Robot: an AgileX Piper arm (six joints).
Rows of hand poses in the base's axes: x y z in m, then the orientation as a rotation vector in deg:
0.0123 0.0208 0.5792 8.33 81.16 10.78
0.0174 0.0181 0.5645 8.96 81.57 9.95
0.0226 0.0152 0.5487 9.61 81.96 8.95
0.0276 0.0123 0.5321 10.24 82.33 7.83
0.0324 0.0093 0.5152 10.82 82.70 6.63
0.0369 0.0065 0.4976 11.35 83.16 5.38
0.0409 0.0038 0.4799 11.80 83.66 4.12
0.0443 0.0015 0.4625 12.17 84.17 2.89
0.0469 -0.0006 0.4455 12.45 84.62 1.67
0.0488 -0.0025 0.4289 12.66 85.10 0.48
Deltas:
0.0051 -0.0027 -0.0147 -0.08 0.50 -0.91
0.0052 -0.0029 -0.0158 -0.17 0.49 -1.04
0.0050 -0.0029 -0.0166 -0.25 0.48 -1.11
0.0048 -0.0030 -0.0169 -0.33 0.48 -1.13
0.0045 -0.0028 -0.0176 -0.40 0.57 -1.12
0.0040 -0.0027 -0.0177 -0.45 0.61 -1.07
0.0034 -0.0023 -0.0174 -0.49 0.62 -1.00
0.0026 -0.0021 -0.0170 -0.54 0.56 -0.94
0.0019 -0.0019 -0.0166 -0.57 0.59 -0.88

